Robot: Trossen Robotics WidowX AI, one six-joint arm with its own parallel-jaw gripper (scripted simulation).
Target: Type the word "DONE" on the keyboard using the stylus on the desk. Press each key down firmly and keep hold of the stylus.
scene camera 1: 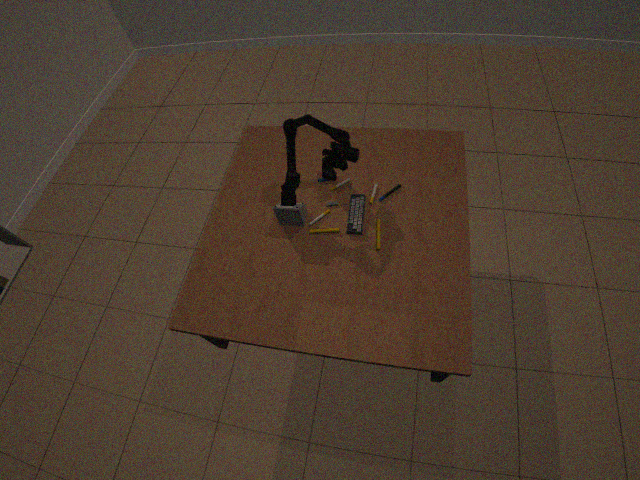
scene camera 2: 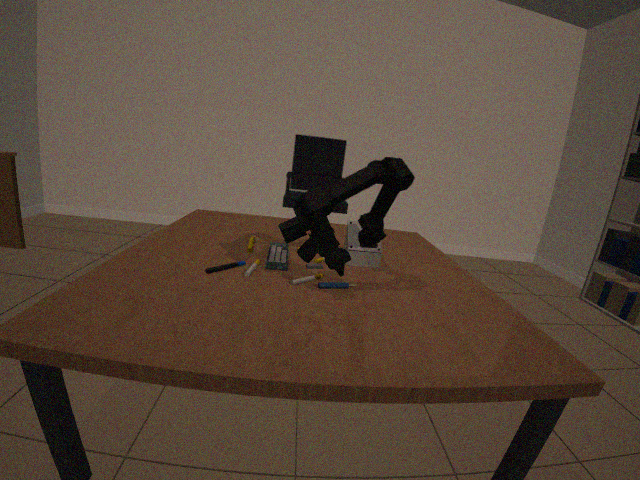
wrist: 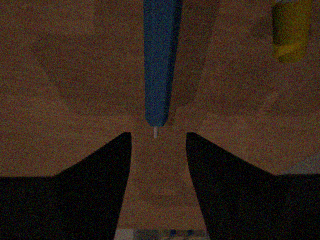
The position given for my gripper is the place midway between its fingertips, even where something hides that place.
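My gripper (scene camera 2: 340,273), in sight. Gripper (wrist: 158,140), in sight too.
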